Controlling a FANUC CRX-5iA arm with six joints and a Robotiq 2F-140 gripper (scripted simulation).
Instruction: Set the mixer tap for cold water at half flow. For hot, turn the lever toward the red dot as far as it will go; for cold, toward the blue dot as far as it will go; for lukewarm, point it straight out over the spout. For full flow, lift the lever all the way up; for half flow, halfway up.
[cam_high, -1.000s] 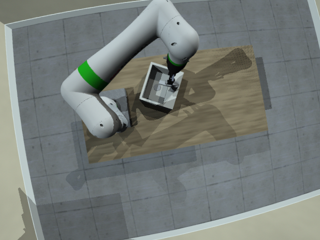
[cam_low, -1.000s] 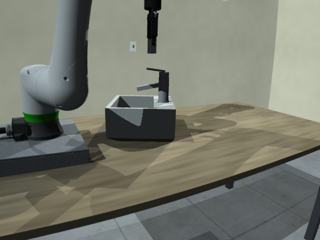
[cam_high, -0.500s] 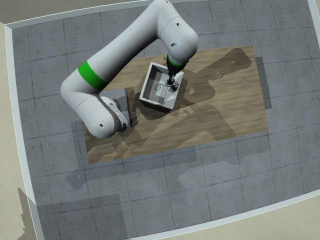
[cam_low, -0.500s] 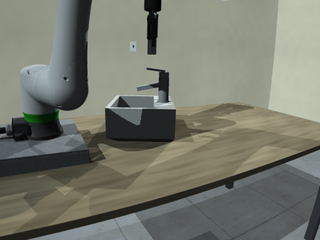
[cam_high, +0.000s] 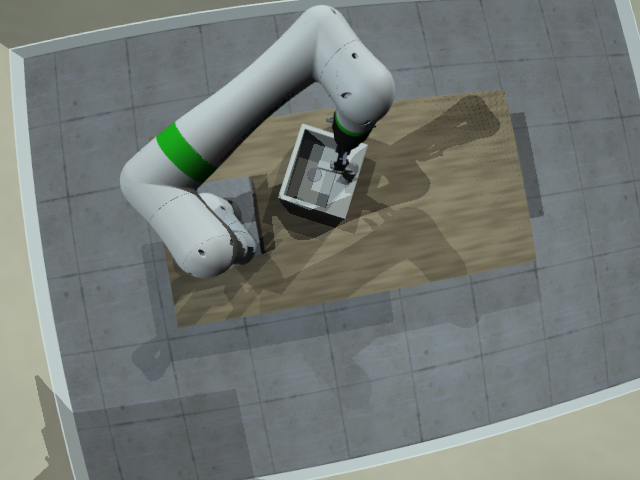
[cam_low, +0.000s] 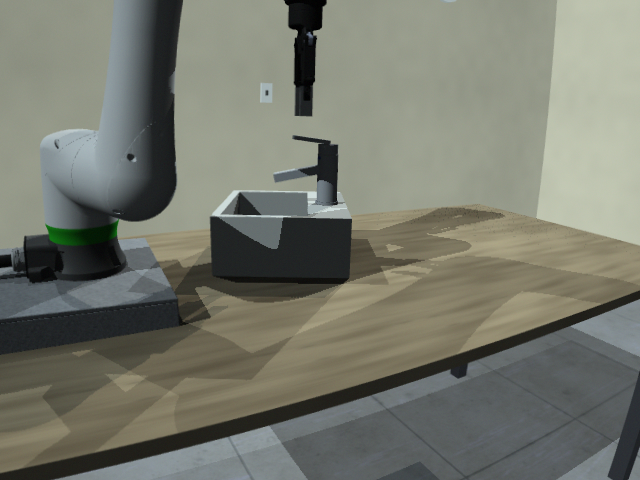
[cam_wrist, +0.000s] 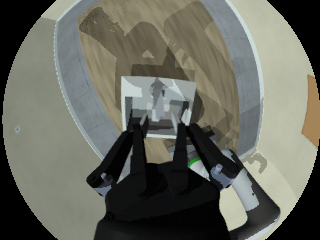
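My hand is 20 mm short of the lever, 10 mm to the left of it and 80 mm above it. Also, from my hand: basin: 40 mm behind, 40 mm to the left, 320 mm below.
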